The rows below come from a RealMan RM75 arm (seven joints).
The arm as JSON. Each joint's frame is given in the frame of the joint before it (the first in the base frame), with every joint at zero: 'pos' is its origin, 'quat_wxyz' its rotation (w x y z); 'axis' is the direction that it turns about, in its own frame. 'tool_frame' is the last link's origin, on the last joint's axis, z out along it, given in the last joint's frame.
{
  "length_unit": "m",
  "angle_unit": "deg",
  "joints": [
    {
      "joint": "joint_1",
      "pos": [
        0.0,
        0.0,
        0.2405
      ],
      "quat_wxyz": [
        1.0,
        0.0,
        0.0,
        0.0
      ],
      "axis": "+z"
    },
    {
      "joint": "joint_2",
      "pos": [
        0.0,
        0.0,
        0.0
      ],
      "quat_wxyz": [
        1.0,
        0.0,
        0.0,
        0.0
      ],
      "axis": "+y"
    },
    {
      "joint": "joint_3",
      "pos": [
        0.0,
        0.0,
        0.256
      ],
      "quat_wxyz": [
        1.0,
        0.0,
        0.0,
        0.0
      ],
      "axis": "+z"
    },
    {
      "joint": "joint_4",
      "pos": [
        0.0,
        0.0,
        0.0
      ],
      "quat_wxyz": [
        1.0,
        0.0,
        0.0,
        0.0
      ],
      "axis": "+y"
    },
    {
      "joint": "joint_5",
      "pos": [
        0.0,
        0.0,
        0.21
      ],
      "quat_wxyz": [
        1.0,
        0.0,
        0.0,
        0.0
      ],
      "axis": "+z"
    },
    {
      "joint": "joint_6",
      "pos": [
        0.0,
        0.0,
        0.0
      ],
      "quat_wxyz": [
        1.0,
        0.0,
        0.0,
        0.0
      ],
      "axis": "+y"
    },
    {
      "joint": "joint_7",
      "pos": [
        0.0,
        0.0,
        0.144
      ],
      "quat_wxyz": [
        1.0,
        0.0,
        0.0,
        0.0
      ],
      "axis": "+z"
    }
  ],
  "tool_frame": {
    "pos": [
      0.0,
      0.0,
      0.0
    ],
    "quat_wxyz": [
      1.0,
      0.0,
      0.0,
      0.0
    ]
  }
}
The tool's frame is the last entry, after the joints.
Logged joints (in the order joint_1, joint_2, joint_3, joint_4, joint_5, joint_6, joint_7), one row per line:
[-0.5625 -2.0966 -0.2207 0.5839 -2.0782 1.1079 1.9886]
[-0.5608 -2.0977 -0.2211 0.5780 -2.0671 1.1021 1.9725]
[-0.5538 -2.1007 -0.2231 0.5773 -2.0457 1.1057 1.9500]
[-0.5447 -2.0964 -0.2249 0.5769 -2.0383 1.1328 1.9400]
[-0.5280 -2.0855 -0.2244 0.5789 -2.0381 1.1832 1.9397]
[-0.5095 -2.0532 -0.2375 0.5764 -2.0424 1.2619 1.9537]
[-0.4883 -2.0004 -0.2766 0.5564 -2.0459 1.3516 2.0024]
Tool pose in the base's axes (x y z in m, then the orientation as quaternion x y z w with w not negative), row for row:
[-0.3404 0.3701 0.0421 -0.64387 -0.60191 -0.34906 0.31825]
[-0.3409 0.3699 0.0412 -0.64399 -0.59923 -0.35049 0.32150]
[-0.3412 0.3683 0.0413 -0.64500 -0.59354 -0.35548 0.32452]
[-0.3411 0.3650 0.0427 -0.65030 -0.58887 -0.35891 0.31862]
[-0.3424 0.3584 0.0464 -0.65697 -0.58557 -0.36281 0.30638]
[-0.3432 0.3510 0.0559 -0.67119 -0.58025 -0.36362 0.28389]
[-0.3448 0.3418 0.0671 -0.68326 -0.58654 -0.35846 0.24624]
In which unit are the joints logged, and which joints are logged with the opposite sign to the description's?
The joints are logged in radians. Opposite sign: joint_3, joint_5, joint_7.
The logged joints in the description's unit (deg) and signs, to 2 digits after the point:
[-32.23 -120.13 12.65 33.46 119.07 63.48 -113.94]
[-32.13 -120.19 12.67 33.12 118.44 63.15 -113.02]
[-31.73 -120.36 12.78 33.08 117.21 63.35 -111.73]
[-31.21 -120.11 12.89 33.05 116.79 64.90 -111.15]
[-30.25 -119.49 12.86 33.17 116.77 67.79 -111.14]
[-29.19 -117.64 13.61 33.03 117.02 72.30 -111.94]
[-27.98 -114.61 15.85 31.88 117.22 77.44 -114.73]

